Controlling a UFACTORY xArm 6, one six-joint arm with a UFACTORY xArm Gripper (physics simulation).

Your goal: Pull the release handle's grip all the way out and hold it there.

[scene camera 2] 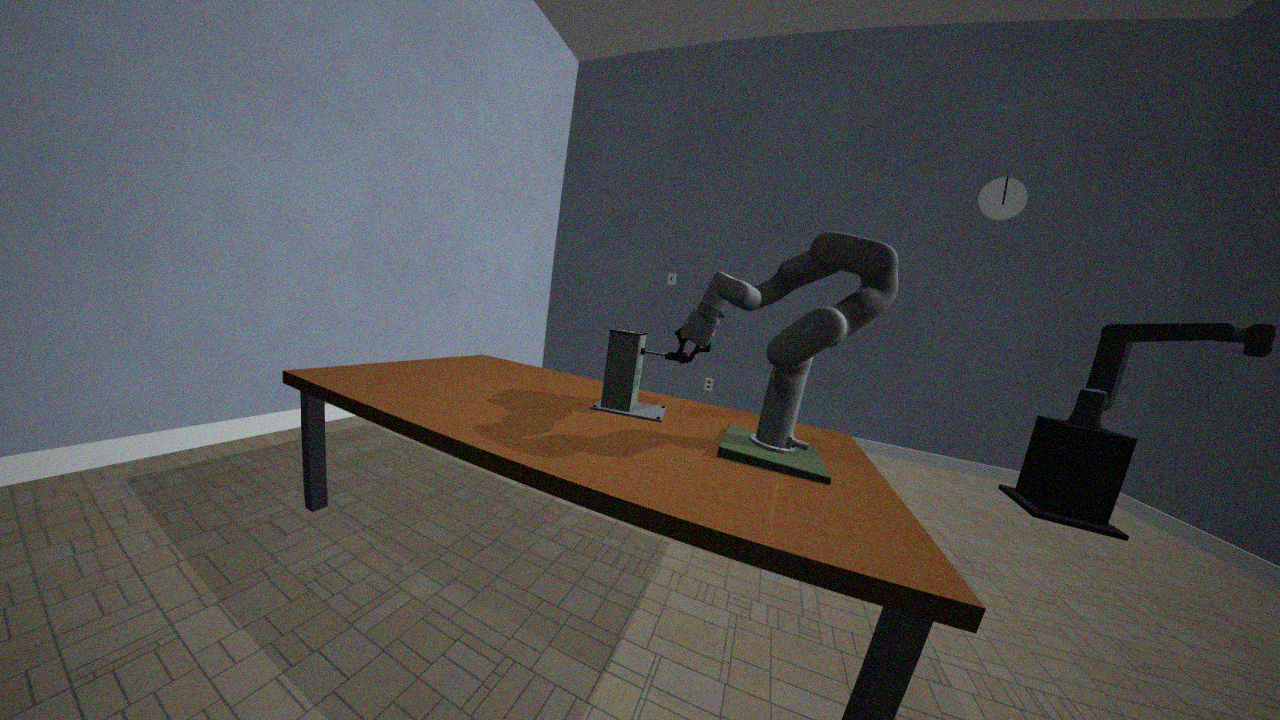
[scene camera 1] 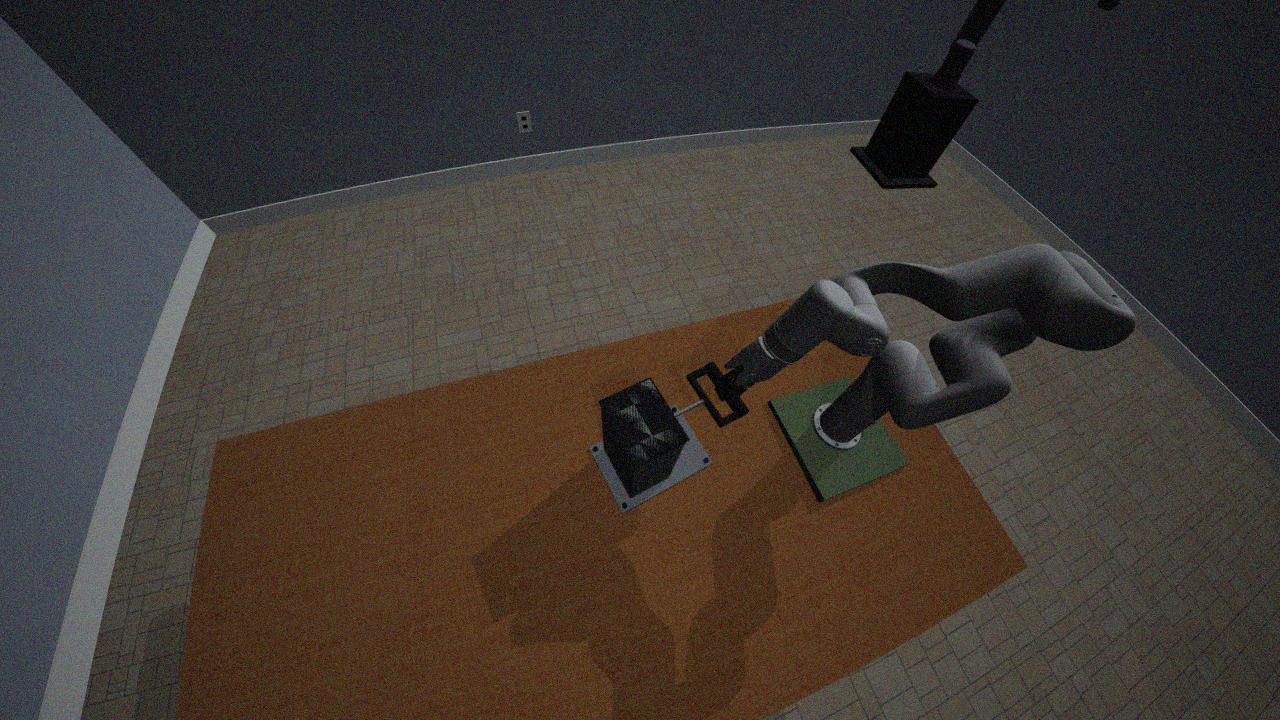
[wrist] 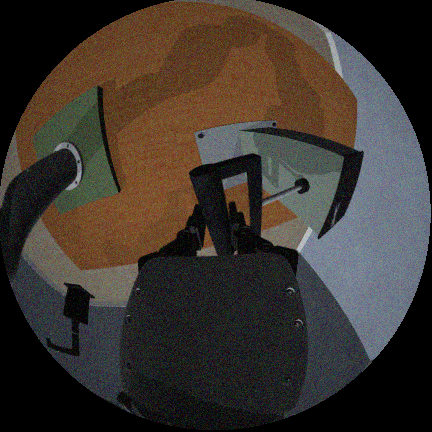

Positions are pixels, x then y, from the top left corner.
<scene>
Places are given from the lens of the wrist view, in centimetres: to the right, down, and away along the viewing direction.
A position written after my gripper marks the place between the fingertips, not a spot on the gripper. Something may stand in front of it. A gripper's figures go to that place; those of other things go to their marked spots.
my gripper (wrist: 215,213): 0, 0, 15
grey bolted plate (wrist: 218,143): 1, -16, 29
</scene>
